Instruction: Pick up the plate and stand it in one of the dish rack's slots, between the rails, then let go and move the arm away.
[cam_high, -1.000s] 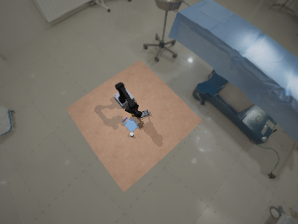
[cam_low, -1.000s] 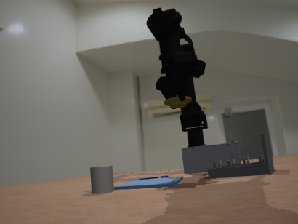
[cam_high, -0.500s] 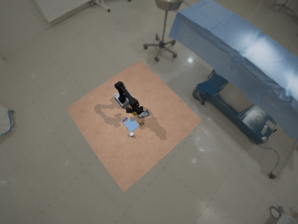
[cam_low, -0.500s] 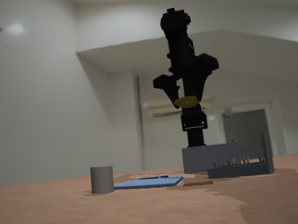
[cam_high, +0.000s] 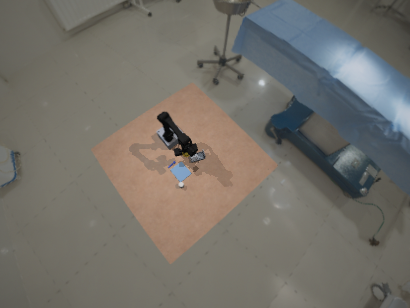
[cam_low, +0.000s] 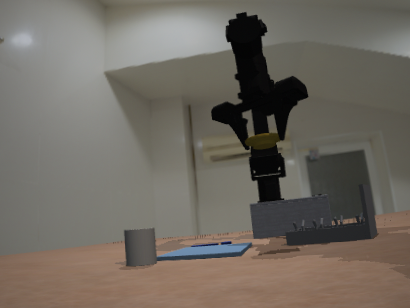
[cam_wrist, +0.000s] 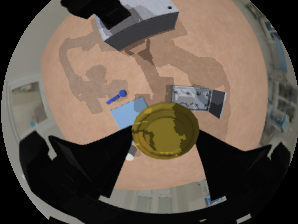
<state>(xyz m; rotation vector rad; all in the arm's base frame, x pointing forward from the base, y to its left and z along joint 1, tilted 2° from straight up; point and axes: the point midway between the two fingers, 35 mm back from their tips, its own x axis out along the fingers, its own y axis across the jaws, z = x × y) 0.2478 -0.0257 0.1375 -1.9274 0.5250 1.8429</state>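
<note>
The dish rack lies 4 cm ahead of my gripper tip, 9 cm to the left of it and 16 cm below it. From my gripper tip the other things lie so: blue utensil 8 cm behind, 11 cm to the right, 18 cm below; blue mat 3 cm ahead, 12 cm to the right, 18 cm below; yellow plate 1 cm above.
</note>
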